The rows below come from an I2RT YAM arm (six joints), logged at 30 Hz.
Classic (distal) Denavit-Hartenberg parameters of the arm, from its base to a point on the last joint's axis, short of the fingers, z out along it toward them. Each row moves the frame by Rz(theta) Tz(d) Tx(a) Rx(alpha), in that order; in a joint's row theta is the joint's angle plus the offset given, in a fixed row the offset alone. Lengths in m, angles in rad.
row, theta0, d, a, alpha
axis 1, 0, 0.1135, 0.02, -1.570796
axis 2, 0, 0, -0.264, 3.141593
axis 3, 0.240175, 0, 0.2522, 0
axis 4, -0.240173, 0, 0.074, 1.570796
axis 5, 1.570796, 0, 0, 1.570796
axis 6, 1.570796, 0.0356, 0, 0
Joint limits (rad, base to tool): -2.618..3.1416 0..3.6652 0..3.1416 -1.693..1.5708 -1.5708..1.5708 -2.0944..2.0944
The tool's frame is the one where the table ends.
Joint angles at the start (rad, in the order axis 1, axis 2, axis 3, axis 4, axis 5, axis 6):
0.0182, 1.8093, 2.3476, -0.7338, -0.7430, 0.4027
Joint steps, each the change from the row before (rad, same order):
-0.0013, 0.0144, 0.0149, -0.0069, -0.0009, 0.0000
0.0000, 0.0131, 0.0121, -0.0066, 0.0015, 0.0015
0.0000, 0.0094, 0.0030, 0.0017, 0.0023, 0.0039
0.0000, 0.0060, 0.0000, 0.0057, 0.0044, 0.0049
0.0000, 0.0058, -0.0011, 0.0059, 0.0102, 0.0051
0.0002, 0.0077, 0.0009, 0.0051, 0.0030, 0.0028
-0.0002, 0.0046, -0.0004, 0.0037, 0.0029, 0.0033
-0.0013, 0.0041, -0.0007, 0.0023, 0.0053, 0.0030
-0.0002, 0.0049, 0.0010, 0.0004, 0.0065, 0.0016
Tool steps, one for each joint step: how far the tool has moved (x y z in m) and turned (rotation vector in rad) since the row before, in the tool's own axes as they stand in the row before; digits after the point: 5 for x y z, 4 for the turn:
-0.00042, -0.00290, 0.00242, 0.0021, 0.0040, 0.0045
0.00002, -0.00276, 0.00269, 0.0036, 0.0046, 0.0066
0.00035, -0.00305, 0.00281, 0.0035, 0.0023, 0.0071
0.00007, -0.00229, 0.00210, 0.0041, -0.0016, 0.0051
0.00014, -0.00263, 0.00220, 0.0096, -0.0034, 0.0058
0.00024, -0.00266, 0.00262, 0.0031, 0.0000, 0.0039
0.00019, -0.00189, 0.00164, 0.0032, -0.0004, 0.0042
0.00013, -0.00220, 0.00125, 0.0067, -0.0012, 0.0049
0.00024, -0.00194, 0.00153, 0.0072, -0.0004, 0.0039

